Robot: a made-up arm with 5 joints.
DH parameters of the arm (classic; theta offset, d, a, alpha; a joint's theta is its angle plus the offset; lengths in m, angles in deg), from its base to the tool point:
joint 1: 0 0.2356 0 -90
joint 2: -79.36 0 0.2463 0
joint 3: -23.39 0 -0.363 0
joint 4: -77.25 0 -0.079 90
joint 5: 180 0.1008 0 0
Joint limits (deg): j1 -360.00..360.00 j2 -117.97..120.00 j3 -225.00..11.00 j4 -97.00..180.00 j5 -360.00..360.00
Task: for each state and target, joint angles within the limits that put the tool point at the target. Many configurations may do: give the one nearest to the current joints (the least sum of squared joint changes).
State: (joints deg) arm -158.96 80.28 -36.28 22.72 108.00
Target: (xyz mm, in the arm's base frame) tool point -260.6 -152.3 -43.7
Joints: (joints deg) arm -149.70 28.96 -32.60 22.41 108.00
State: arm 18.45 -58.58 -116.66 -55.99 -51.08
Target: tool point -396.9 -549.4 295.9
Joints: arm 54.15 -95.85 -140.73 -38.97 -51.08
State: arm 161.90 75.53 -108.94 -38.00 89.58
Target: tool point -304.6 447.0 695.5
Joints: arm 124.27 35.69 -140.61 -18.18 89.58
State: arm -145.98 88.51 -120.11 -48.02 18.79
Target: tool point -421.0 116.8 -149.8
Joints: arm -195.51 95.19 -94.72 -68.94 18.79
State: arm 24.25 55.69 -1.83 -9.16 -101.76
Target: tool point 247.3 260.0 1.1
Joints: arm 46.43 29.97 -31.80 -16.85 -101.76
